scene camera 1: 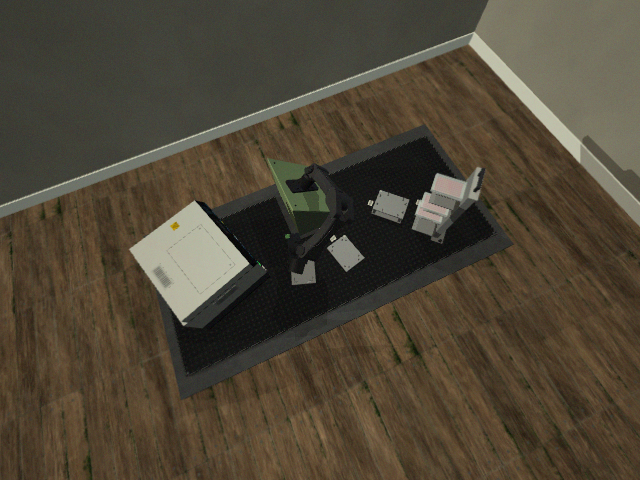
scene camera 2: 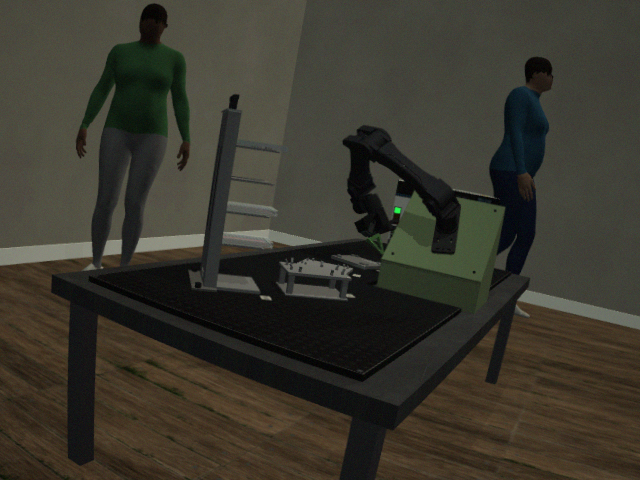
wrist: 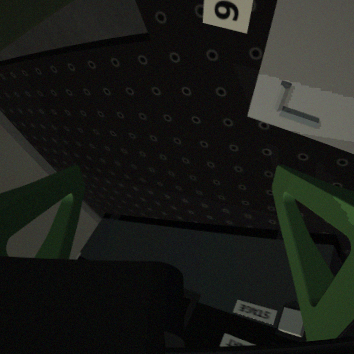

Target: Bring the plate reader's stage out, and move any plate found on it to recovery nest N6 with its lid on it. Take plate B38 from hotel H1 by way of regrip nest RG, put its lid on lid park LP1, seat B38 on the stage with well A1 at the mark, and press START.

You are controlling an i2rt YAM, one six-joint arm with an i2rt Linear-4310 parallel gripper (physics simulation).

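Places are measured from the arm's base along level axes (x left, y back, z up), in millimetres.
Pixels of known places: gripper, fingertip midpoint: (scene camera 1: 289, 247) (wrist: 177, 175); arm's base, link origin: (scene camera 1: 302, 186) (scene camera 2: 446, 228).
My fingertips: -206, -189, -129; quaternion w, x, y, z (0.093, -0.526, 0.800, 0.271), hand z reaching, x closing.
Note:
For each thing: its top centre in the pictures, then the offset to it from my fingertips, as dx, dy, dz. "spot": a spot on its surface instead.
- white plate reader, top centre: (scene camera 2: 447, 188) (scene camera 1: 189, 255) -375, +107, +242
- STAGE label, surface spot: (wrist: 255, 312) spot: -166, -5, +17
- pale square button, top centre: (wrist: 290, 333) -159, -39, +25
- raised nest, top centre: (scene camera 2: 315, 263) (scene camera 1: 391, 202) +570, -88, +7
- pale nest corner, surface spot: (wrist: 310, 50) spot: +24, -54, -57
The white plate reader (scene camera 1: 196, 258) stands at the mat's left end. In the wrist view its dark front (wrist: 200, 260) shows, with a STAGE label (wrist: 255, 312) beside a pale square button (wrist: 291, 321). No stage shows outside it. My gripper (wrist: 177, 175) (scene camera 2: 376, 242) is open and empty, in front of the reader above the mat. Hotel H1 (scene camera 1: 467, 198) (scene camera 2: 219, 196) is a tall post holding several pinkish plates (scene camera 1: 448, 186); which one is B38 cannot be told. A raised nest (scene camera 1: 390, 205) (scene camera 2: 315, 268) stands near the hotel. Its label is unreadable.
Two low pale nests, one (scene camera 1: 345, 253) mid-mat and one (scene camera 1: 303, 274) partly under the arm, lie nearby. In the wrist view a pale nest corner (wrist: 310, 50) lies near a label (wrist: 227, 14). The arm's green sloped mount (scene camera 1: 310, 198) (scene camera 2: 439, 248) stands at the table's edge.

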